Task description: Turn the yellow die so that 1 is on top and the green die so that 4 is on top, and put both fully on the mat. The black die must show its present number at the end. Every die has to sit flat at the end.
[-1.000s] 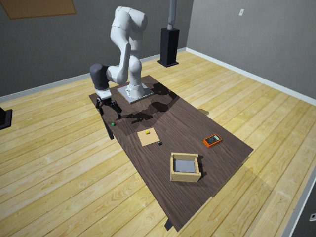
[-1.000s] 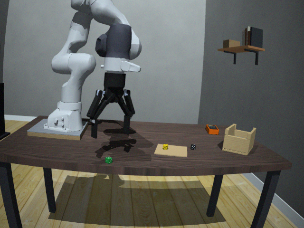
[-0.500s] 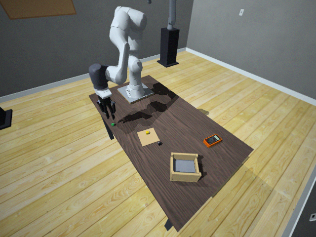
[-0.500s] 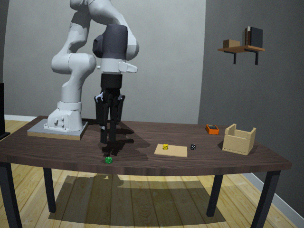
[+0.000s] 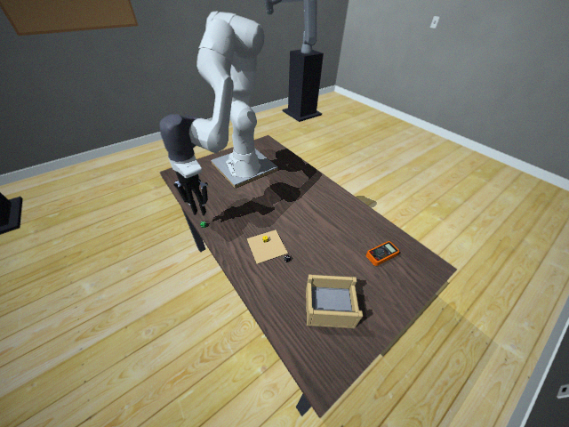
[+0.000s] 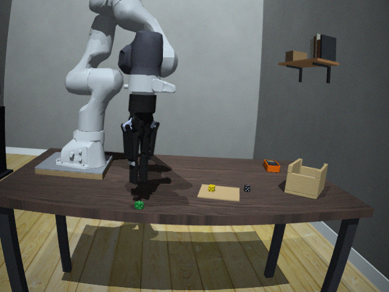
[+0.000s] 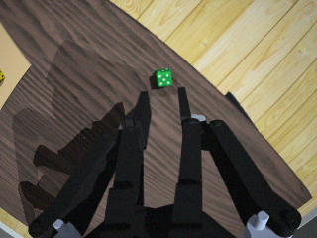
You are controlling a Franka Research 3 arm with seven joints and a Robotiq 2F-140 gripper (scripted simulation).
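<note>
My hand is 100 mm above the green die. The rest, counted from my hand: yellow die 240 mm ahead, 190 mm to the left, 100 mm below; then black die 370 mm ahead, 210 mm to the left, 100 mm below; then tan mat 270 mm ahead, 180 mm to the left, 110 mm below.
</note>
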